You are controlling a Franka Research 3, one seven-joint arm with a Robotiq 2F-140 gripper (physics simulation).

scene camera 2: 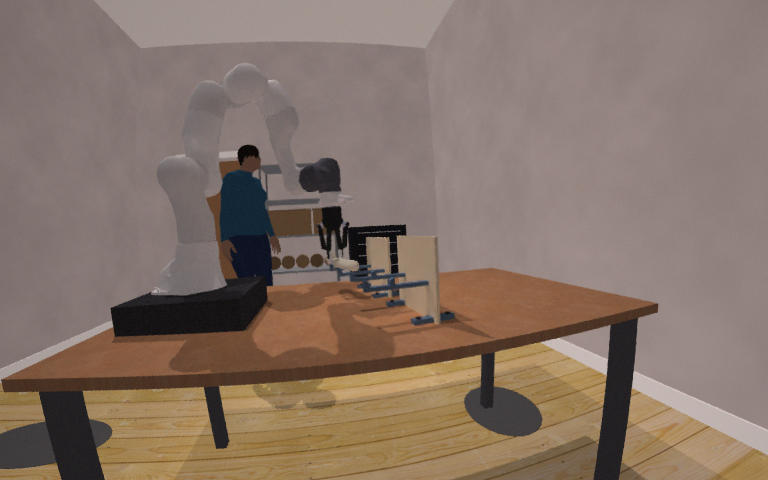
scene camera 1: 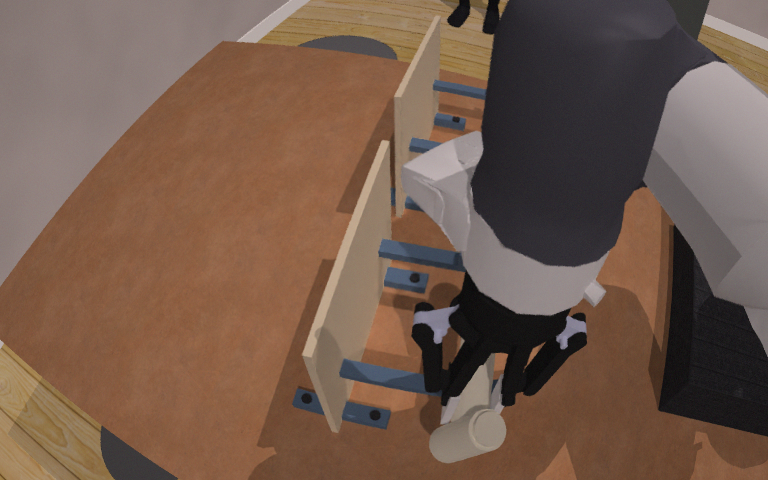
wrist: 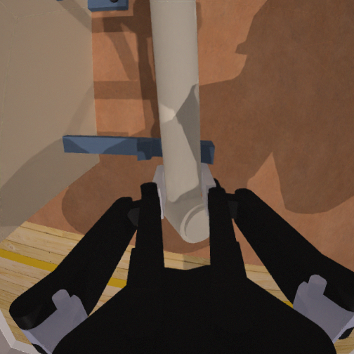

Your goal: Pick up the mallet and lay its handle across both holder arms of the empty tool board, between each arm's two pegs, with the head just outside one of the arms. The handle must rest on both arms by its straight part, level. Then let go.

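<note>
The beige mallet [scene camera 1: 481, 378] [scene camera 2: 346, 264] [wrist: 177, 75] lies across the blue arms of the board nearer in scene camera 1; whether it still touches them is unclear. Its head [scene camera 1: 465, 436] [wrist: 194, 223] is just outside the front arm [scene camera 1: 385, 376] [wrist: 107, 145]. My gripper [scene camera 1: 474, 403] [scene camera 2: 334, 253] [wrist: 182, 175] points down and is shut on the handle close to the head, one finger on each side. The empty tool board [scene camera 1: 417, 107] [scene camera 2: 419, 271] stands beyond, farther in scene camera 1 and nearer in scene camera 2. Its front arm [scene camera 1: 423, 145] is partly hidden by my wrist.
The mallet's board panel [scene camera 1: 351, 294] [scene camera 2: 377, 254] [wrist: 45, 100] stands upright close beside my fingers. Both boards stand on the brown table [scene camera 1: 169, 198] [scene camera 2: 538, 294]. The black robot base [scene camera 1: 719, 373] [scene camera 2: 181, 316] is on the arm's side. A person [scene camera 2: 243, 203] and a shelf unit stand behind.
</note>
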